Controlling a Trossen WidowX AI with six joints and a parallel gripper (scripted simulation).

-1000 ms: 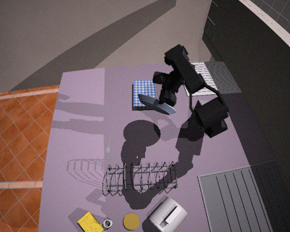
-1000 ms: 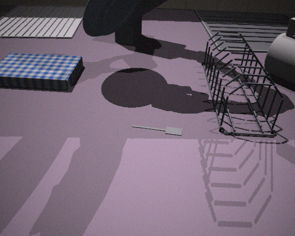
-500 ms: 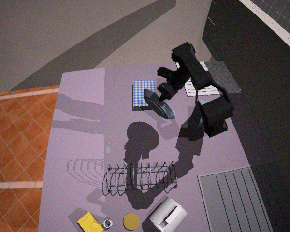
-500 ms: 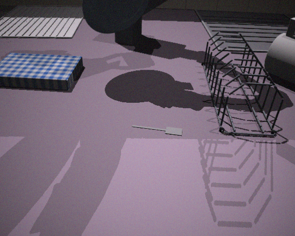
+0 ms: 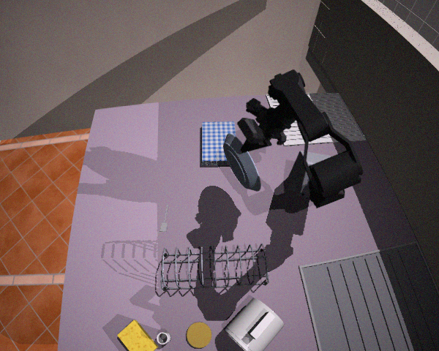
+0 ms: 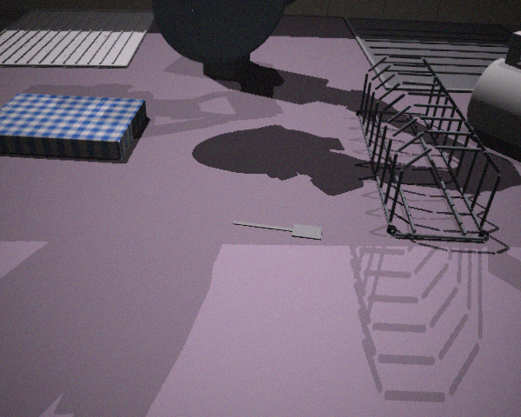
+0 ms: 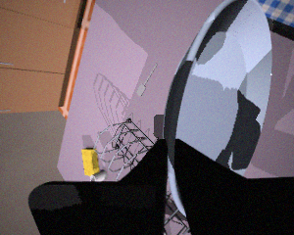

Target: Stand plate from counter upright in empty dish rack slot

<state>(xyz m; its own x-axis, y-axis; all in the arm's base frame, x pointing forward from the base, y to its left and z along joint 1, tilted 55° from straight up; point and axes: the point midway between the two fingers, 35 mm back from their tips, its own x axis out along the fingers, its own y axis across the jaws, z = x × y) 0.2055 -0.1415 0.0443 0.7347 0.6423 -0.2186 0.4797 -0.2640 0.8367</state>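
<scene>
My hand is 20 mm short of the pale blue plate, 10 mm to the left of it and 110 mm above it. From my hand the other things lie so: yellow disc 110 mm ahead, 470 mm to the left, 300 mm below; small spatula 270 mm ahead, 110 mm to the left, 310 mm below; white toaster 40 mm behind, 450 mm to the left, 240 mm below.
</scene>
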